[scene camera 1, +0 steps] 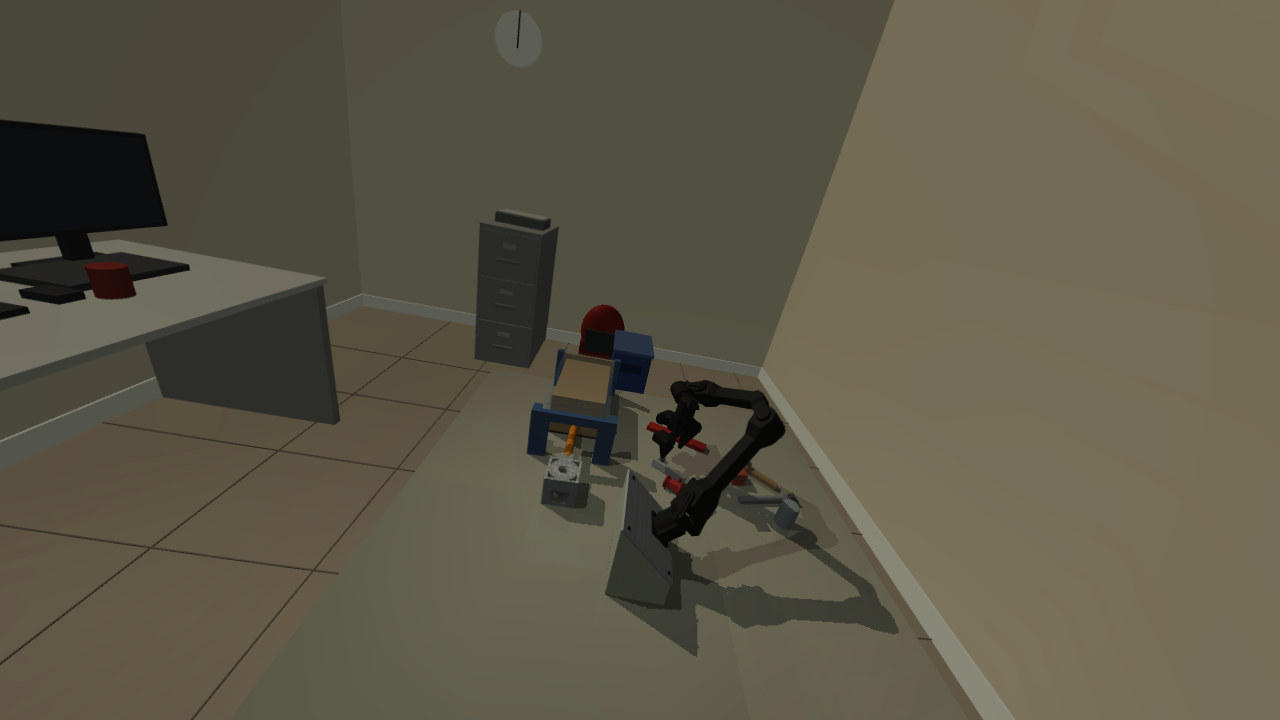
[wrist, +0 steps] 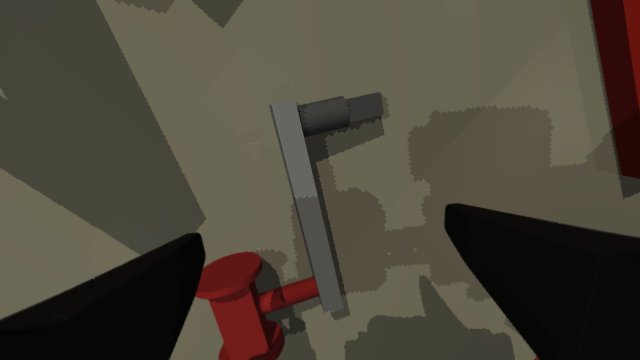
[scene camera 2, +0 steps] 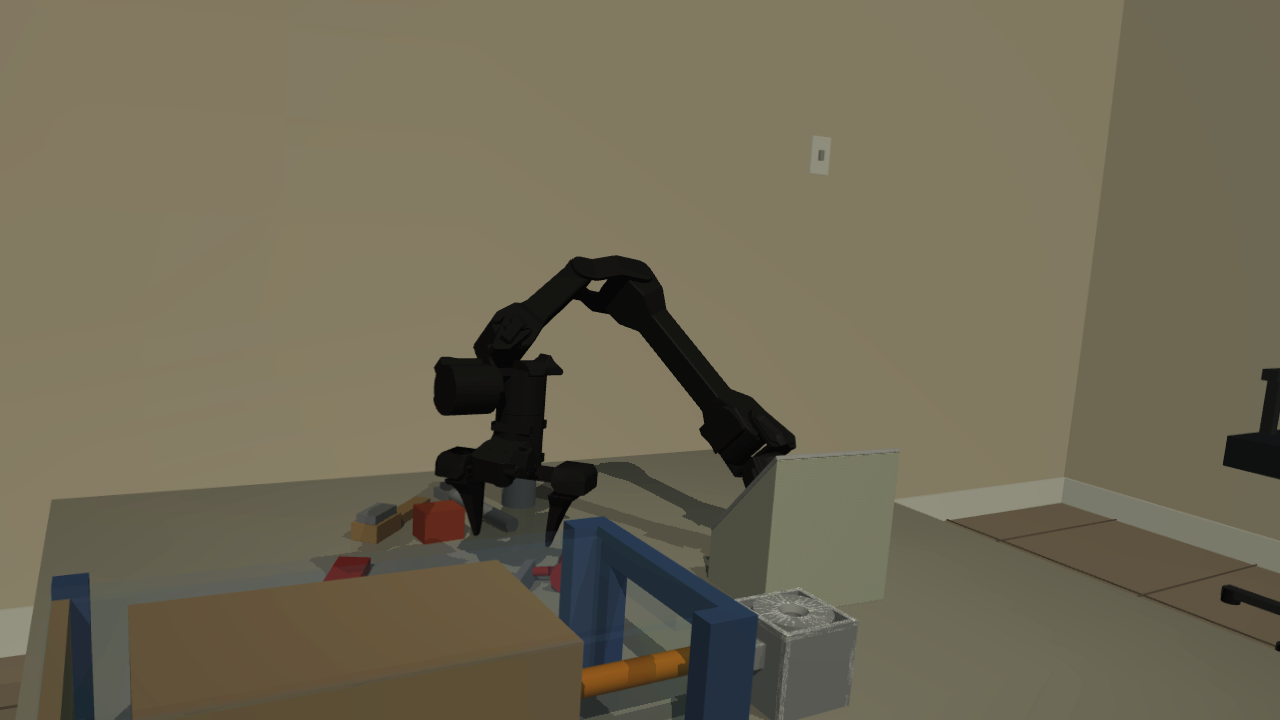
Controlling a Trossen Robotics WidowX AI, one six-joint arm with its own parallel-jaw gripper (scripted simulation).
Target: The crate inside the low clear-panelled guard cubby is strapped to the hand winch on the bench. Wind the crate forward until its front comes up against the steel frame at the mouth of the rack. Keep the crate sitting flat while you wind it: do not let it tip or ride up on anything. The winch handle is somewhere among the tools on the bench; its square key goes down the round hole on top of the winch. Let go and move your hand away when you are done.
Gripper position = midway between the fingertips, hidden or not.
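From scene camera 2 I see my gripper (scene camera 2: pixel 512 540), along with a wooden block (scene camera 2: pixel 380 520), a red block (scene camera 2: pixel 434 522) and a clear-panelled cubby (scene camera 2: pixel 573 617). Scene camera 1 shows me the gripper (scene camera 1: pixel 670 452) too, as well as the cubby (scene camera 1: pixel 584 384). In the wrist view I find a winch handle (wrist: pixel 292 123) and my gripper again (wrist: pixel 326 230), while the wooden block is out of frame in the wrist view.
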